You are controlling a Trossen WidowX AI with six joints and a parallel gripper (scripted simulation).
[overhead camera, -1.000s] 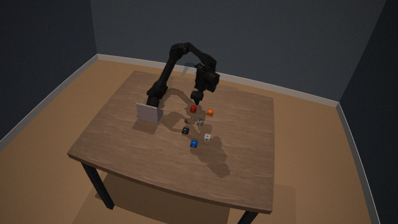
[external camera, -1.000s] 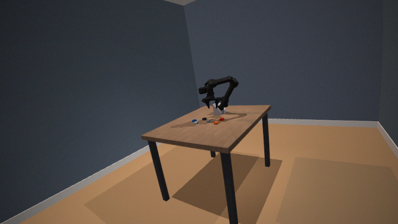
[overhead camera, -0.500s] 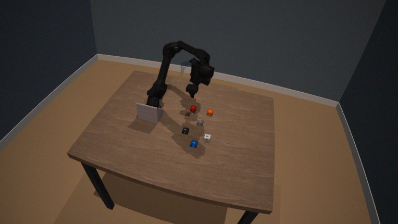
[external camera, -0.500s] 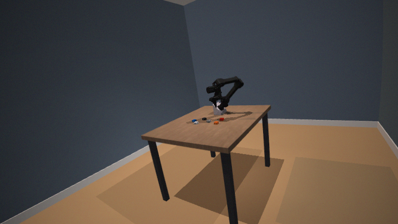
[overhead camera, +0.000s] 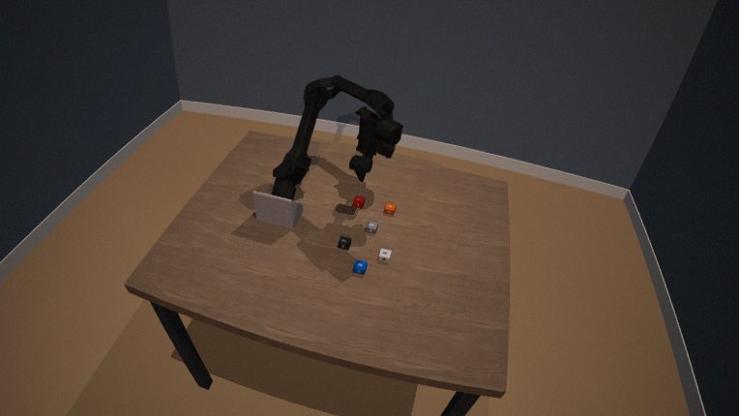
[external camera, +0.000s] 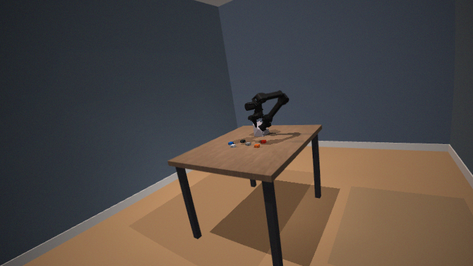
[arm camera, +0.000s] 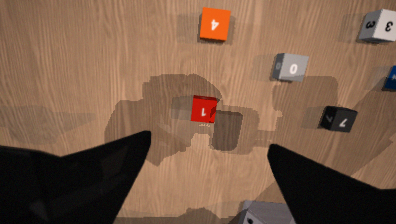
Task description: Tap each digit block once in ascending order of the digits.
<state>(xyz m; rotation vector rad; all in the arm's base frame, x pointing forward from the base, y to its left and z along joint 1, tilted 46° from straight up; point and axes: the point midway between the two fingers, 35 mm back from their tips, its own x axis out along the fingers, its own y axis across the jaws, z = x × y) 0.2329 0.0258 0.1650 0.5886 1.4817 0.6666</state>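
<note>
Now: gripper tip 6 cm short of the grey block, 10 cm to the left of it and 12 cm above it. Also, from my gripper tip: black block 20 cm to the right, 12 cm below; orange block 10 cm ahead, 12 cm below; red block 1 cm behind, 12 cm below.
</note>
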